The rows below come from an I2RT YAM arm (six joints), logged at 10 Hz.
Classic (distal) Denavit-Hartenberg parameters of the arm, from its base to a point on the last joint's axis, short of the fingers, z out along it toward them. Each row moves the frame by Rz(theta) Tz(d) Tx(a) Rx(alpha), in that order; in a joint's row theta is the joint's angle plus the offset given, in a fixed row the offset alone. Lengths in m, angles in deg.
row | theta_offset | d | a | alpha
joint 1 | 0 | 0.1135 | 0.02 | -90
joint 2 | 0 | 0 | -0.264 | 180
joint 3 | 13.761 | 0 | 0.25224 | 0
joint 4 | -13.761 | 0 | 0.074 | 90
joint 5 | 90 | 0 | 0 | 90
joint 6 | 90 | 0.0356 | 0 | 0
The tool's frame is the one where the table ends.
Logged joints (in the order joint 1, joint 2, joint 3, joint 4, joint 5, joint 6), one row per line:
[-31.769, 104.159, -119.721, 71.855, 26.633, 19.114]
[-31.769, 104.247, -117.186, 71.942, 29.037, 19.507]
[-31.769, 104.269, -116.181, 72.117, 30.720, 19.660]
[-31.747, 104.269, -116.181, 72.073, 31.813, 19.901]
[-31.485, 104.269, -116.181, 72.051, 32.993, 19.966]
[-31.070, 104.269, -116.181, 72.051, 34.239, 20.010]
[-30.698, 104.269, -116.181, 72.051, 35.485, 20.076]
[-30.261, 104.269, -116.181, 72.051, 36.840, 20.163]
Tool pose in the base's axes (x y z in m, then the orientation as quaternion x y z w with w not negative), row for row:
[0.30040, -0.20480, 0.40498, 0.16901, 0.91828, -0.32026, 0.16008]
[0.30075, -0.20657, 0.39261, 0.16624, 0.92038, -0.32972, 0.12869]
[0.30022, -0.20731, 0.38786, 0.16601, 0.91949, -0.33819, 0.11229]
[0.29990, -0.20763, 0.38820, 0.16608, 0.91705, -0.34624, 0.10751]
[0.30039, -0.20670, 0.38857, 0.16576, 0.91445, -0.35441, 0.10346]
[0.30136, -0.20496, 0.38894, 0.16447, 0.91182, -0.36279, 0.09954]
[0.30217, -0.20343, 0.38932, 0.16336, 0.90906, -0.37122, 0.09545]
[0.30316, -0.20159, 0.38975, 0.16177, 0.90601, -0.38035, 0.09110]
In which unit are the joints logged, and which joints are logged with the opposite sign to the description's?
The joints are logged in degrees. Opposite sign: joint 3, joint 4, joint 6.
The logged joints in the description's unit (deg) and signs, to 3 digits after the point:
[-31.769, 104.159, 119.721, -71.855, 26.633, -19.114]
[-31.769, 104.247, 117.186, -71.942, 29.037, -19.507]
[-31.769, 104.269, 116.181, -72.117, 30.720, -19.660]
[-31.747, 104.269, 116.181, -72.073, 31.813, -19.901]
[-31.485, 104.269, 116.181, -72.051, 32.993, -19.966]
[-31.070, 104.269, 116.181, -72.051, 34.239, -20.010]
[-30.698, 104.269, 116.181, -72.051, 35.485, -20.076]
[-30.261, 104.269, 116.181, -72.051, 36.840, -20.163]

